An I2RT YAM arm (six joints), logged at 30 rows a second.
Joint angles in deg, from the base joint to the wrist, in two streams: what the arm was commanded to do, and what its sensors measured. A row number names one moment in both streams.
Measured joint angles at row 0: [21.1 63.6 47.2 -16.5 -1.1 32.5]
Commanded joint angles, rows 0 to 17: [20.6 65.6 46.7 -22.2 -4.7 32.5]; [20.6 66.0 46.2 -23.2 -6.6 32.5]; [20.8 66.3 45.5 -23.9 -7.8 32.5]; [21.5 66.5 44.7 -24.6 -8.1 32.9]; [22.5 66.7 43.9 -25.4 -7.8 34.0]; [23.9 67.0 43.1 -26.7 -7.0 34.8]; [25.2 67.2 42.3 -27.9 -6.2 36.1]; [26.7 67.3 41.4 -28.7 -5.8 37.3]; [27.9 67.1 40.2 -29.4 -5.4 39.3]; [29.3 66.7 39.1 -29.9 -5.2 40.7]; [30.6 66.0 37.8 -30.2 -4.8 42.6]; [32.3 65.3 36.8 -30.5 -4.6 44.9]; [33.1 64.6 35.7 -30.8 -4.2 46.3]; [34.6 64.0 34.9 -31.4 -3.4 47.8]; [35.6 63.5 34.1 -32.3 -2.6 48.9]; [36.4 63.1 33.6 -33.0 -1.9 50.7]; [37.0 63.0 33.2 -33.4 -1.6 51.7]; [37.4 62.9 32.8 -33.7 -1.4 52.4]
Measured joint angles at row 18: [35.2 64.8 34.3 -30.7 -4.3 45.5]
